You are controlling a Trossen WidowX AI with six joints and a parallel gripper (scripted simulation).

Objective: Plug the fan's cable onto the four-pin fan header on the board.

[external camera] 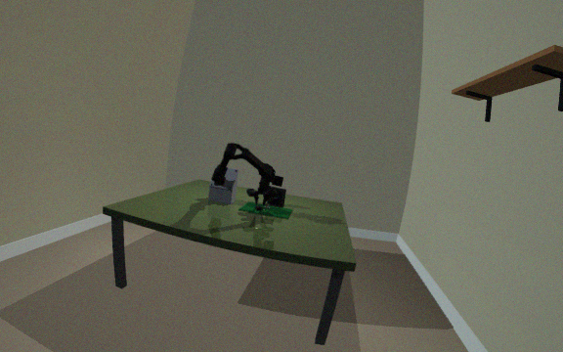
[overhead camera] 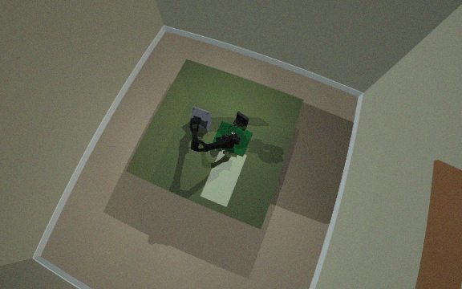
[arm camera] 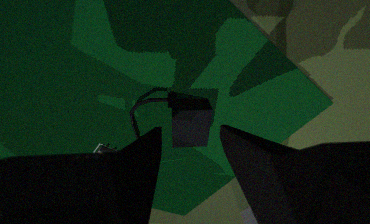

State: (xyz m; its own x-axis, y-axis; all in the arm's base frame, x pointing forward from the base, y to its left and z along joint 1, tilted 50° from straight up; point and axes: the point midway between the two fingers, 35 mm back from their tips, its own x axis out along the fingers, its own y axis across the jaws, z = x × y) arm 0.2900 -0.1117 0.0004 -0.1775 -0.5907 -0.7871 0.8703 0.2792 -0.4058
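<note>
My gripper tip is now 2 cm above the dark plug, 1 cm to the right of it and 1 cm past it. Also, from my gripper tip: four-pin header 9 cm to the left, 4 cm ahead, 3 cm below; green board 5 cm below, 4 cm to the left, 4 cm ahead; black fan 22 cm to the left, 7 cm ahead, 2 cm above.
</note>
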